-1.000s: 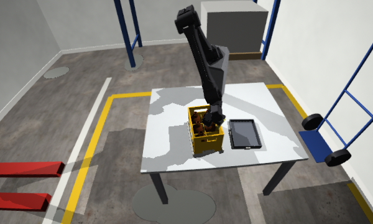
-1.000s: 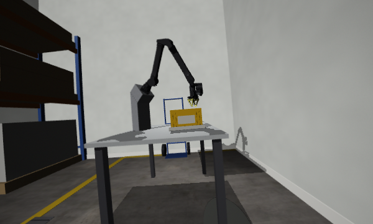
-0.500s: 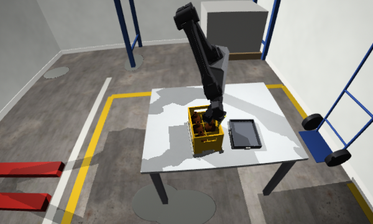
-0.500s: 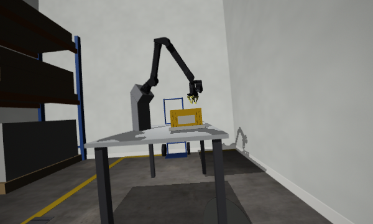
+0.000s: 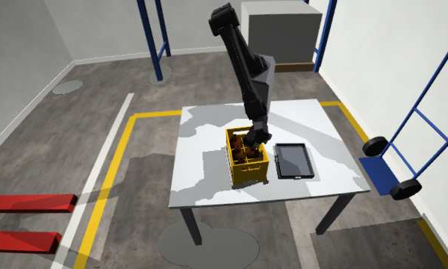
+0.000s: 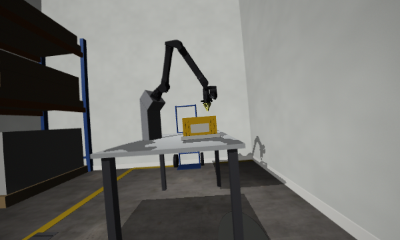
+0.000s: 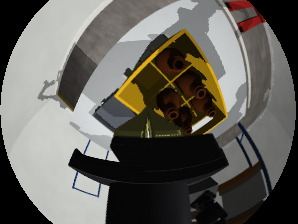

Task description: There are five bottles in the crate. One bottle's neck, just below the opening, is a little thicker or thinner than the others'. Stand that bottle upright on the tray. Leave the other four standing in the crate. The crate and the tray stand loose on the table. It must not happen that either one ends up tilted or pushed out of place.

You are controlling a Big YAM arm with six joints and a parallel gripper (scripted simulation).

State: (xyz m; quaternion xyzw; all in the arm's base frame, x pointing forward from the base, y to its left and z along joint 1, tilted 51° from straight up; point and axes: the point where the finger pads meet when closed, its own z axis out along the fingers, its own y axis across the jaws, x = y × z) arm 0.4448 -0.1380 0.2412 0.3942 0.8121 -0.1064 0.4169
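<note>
Now: the brown bottle 170 mm behind my hand, 60 mm to the left of it and 150 mm below it. Also, from my hand: dark tray 30 mm ahead, 260 mm to the left, 220 mm below; then crate 100 mm behind, 10 mm to the right, 150 mm below.
</note>
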